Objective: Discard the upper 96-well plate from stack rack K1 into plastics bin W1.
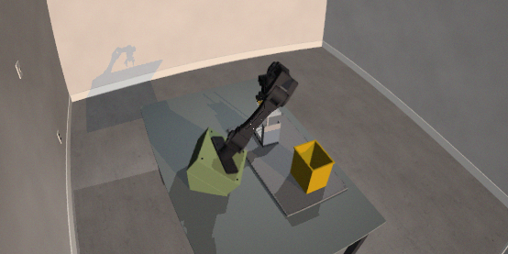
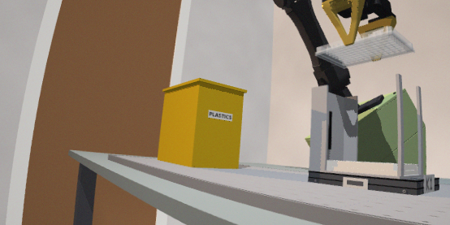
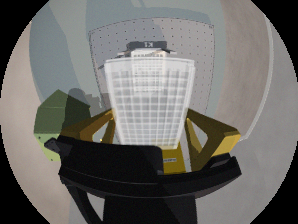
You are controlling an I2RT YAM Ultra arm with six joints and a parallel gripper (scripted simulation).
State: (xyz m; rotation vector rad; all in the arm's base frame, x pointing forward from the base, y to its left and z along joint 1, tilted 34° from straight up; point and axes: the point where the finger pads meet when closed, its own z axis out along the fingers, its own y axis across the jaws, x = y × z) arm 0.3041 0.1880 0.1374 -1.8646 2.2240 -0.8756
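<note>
My gripper is now 380 mm to the left of the yellow plastics bin W1, 120 mm above it and 30 mm past it.
</note>
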